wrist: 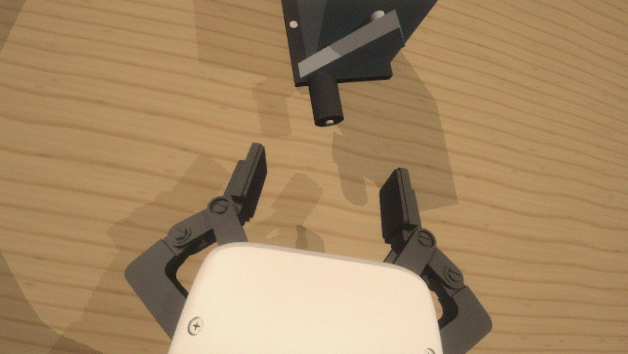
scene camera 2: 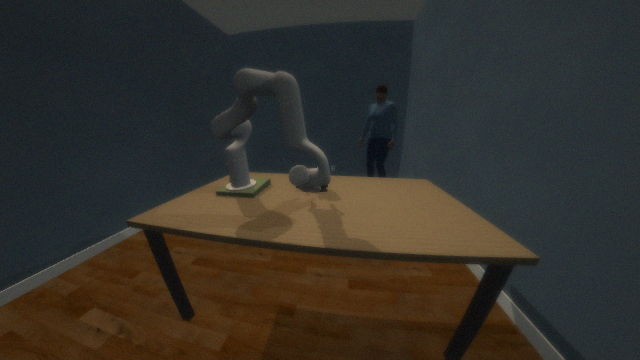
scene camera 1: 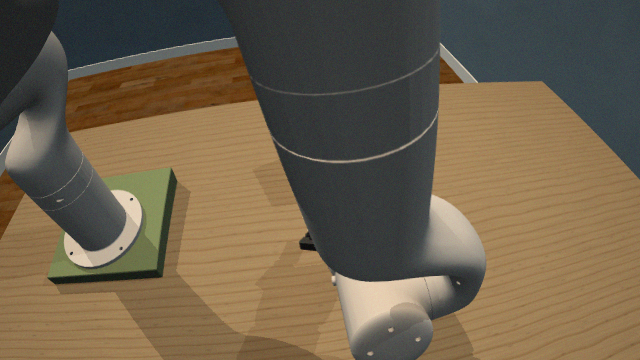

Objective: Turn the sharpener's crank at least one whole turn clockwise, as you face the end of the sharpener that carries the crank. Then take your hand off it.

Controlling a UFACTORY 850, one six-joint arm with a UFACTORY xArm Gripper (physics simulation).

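Note:
In the wrist view the sharpener [wrist: 345, 15] shows in part at the top, a dark body on a black base. Its grey crank arm [wrist: 351, 44] slants down and left from a pale hub to a black cylindrical handle [wrist: 326, 97], whose end points toward my gripper. My gripper [wrist: 327, 168] is open and empty. In that view its two fingertips lie below the handle, one to each side, with a gap between them and the handle. In scene camera 1 my arm hides the sharpener and most of the gripper. In scene camera 2 the sharpener cannot be told apart from the gripper.
My arm [scene camera 1: 350, 200] [scene camera 2: 292, 110] reaches over the wooden table [scene camera 1: 525, 200] [scene camera 2: 400, 215] from its green base plate [scene camera 1: 155, 200] [scene camera 2: 260, 186]. A person [scene camera 2: 381, 120] stands beyond the table in scene camera 2. Shadows fall on the wood around the sharpener.

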